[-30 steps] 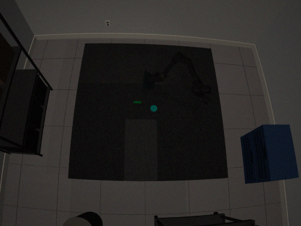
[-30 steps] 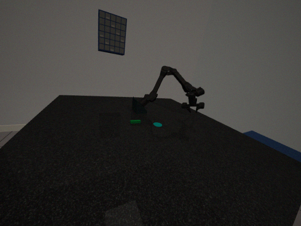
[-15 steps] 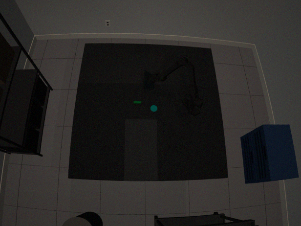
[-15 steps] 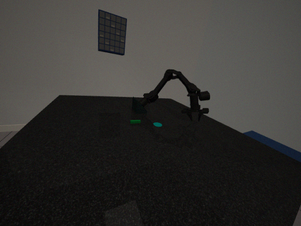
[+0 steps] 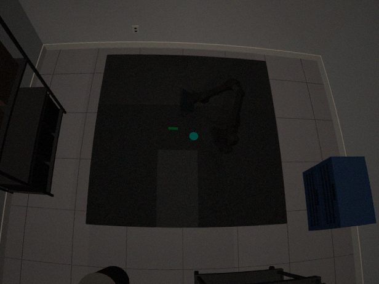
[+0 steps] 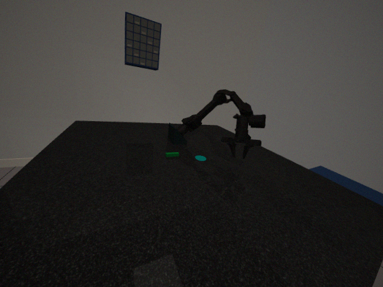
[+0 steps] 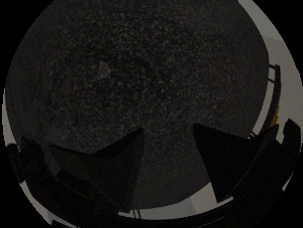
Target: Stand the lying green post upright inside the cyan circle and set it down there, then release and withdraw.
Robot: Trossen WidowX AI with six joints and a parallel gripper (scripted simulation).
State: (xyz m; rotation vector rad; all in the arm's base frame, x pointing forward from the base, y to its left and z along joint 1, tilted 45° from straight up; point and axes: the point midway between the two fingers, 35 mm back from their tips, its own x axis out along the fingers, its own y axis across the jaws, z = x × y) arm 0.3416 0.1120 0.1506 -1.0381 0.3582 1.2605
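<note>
Now: gripper tip 30 cm to the left of the green post, 16 cm past it and 3 cm above it. The rest, counted from my gripper tip: cyan circle: 16 cm to the right, 11 cm behind, 4 cm below.
</note>
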